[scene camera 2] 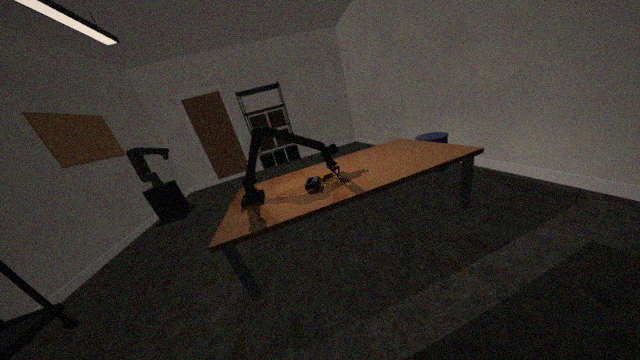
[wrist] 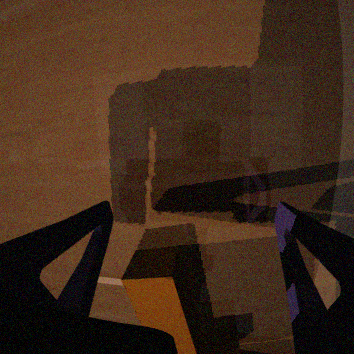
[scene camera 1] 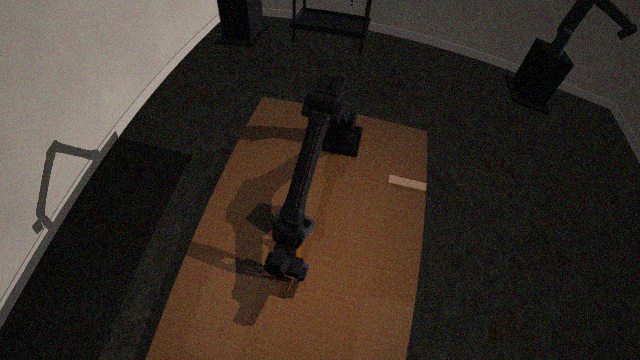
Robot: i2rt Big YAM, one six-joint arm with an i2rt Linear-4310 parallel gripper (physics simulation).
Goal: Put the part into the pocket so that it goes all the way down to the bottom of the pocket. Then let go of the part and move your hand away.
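Where they show: gripper, fingertip midpoint: (scene camera 2: pixel 336 173) (wrist: pixel 191 210) (scene camera 1: pixel 285 277); arm's base, link origin: (scene camera 2: pixel 253 196) (scene camera 1: pixel 342 136).
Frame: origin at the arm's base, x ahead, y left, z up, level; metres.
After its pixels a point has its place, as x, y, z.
Observation:
The orange L-shaped part (scene camera 1: pixel 299 251) {0.565, -0.033, 0.002} (scene camera 2: pixel 327 176) {0.589, -0.055, -0.015} (wrist: pixel 157 300) {0.619, -0.036, 0.002} lies on the wooden table, outside the pocket; the wrist view shows part of it. The blue-grey block with the pocket (scene camera 1: pixel 309 227) {0.467, -0.023, 0.007} (scene camera 2: pixel 314 185) {0.460, -0.162, -0.008} stands beside it, on the side toward the arm's base. The arm covers some of the block in scene camera 1, and the pocket's opening does not show clearly. My gripper (scene camera 1: pixel 291 286) {0.668, -0.055, -0.018} (scene camera 2: pixel 340 178) {0.668, -0.055, -0.018} (wrist: pixel 191 210) {0.668, -0.055, -0.018} is open and low near the part's far end. In the wrist view the part lies between the spread fingers, nearer the left one, and is not gripped.
The wooden table (scene camera 1: pixel 370 240) {0.444, 0.208, -0.028} (scene camera 2: pixel 400 155) {1.229, -0.080, -0.028} carries the arm's base (scene camera 1: pixel 344 141) {0.041, 0.014, 0.018} (scene camera 2: pixel 252 198) {0.006, -0.060, 0.006}. A pale strip (scene camera 1: pixel 407 182) (wrist: pixel 110 281) lies at the table's side edge. Another arm on a pedestal (scene camera 1: pixel 540 75) (scene camera 2: pixel 166 201) stands away from the table. Shadows darken the work area.

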